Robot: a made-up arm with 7 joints.
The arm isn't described. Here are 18 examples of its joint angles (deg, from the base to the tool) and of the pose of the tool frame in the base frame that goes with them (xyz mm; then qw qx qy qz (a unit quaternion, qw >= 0)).
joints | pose
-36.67 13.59 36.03 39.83 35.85 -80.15 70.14 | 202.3 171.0 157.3 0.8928 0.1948 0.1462 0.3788
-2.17 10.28 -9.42 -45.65 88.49 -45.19 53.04 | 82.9 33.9 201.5 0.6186 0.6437 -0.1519 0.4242
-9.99 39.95 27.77 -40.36 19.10 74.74 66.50 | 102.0 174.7 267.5 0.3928 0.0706 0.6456 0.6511
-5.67 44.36 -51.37 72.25 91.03 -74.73 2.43 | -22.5 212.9 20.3 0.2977 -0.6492 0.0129 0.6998
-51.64 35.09 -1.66 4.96 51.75 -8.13 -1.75 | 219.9 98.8 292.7 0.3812 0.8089 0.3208 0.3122
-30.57 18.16 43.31 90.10 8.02 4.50 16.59 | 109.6 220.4 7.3 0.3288 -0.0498 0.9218 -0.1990
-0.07 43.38 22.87 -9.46 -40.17 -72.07 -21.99 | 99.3 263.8 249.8 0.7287 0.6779 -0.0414 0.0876
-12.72 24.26 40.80 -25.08 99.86 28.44 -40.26 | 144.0 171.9 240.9 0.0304 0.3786 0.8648 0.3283
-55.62 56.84 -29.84 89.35 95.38 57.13 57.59 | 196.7 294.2 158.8 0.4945 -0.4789 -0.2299 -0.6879
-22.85 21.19 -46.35 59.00 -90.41 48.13 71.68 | 122.8 173.2 -3.3 0.1096 0.0333 -0.9855 0.1250
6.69 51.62 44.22 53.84 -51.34 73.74 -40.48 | -34.2 359.0 137.3 0.5517 -0.3476 0.5705 -0.4993
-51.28 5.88 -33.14 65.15 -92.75 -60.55 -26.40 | 246.7 138.0 68.9 0.9023 0.1835 0.2296 -0.3152
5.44 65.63 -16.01 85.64 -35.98 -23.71 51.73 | 22.1 382.6 184.0 0.1243 0.2489 0.8202 0.4999
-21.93 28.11 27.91 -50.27 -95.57 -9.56 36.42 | 129.0 206.8 275.7 0.9209 0.0206 -0.0049 -0.3893
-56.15 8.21 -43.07 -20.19 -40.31 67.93 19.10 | 196.4 -7.2 264.3 0.3143 0.6869 0.4215 -0.5018
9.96 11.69 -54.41 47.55 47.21 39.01 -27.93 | -1.3 52.8 -14.4 0.4370 -0.5468 -0.5356 0.4725
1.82 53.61 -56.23 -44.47 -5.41 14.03 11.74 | 93.4 78.7 180.7 0.3614 0.6794 0.3806 -0.5128
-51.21 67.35 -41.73 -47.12 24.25 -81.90 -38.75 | 60.2 79.0 291.1 0.1253 -0.7471 0.6500 -0.0612
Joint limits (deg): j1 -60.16..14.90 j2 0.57..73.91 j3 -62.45..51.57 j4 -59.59..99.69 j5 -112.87..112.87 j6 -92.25..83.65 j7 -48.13..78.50
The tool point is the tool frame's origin. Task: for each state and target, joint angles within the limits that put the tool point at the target. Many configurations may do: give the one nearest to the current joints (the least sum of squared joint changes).
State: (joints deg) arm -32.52 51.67 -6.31 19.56 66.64 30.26 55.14
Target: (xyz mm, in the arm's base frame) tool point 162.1 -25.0 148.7
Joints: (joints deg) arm -33.73 8.46 -40.71 8.99 73.03 23.70 54.95
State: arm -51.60 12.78 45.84 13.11 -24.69 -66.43 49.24
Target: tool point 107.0 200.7 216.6
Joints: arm -40.83 0.83 51.57 -13.29 -16.15 -73.10 50.46
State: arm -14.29 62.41 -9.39 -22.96 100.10 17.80 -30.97
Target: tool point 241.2 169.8 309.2
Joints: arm -52.82 66.20 2.23 10.26 108.29 13.70 -37.68
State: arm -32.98 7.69 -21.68 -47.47 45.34 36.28 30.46
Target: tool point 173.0 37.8 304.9
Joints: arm -55.45 8.50 -15.26 -17.20 40.29 37.46 29.40
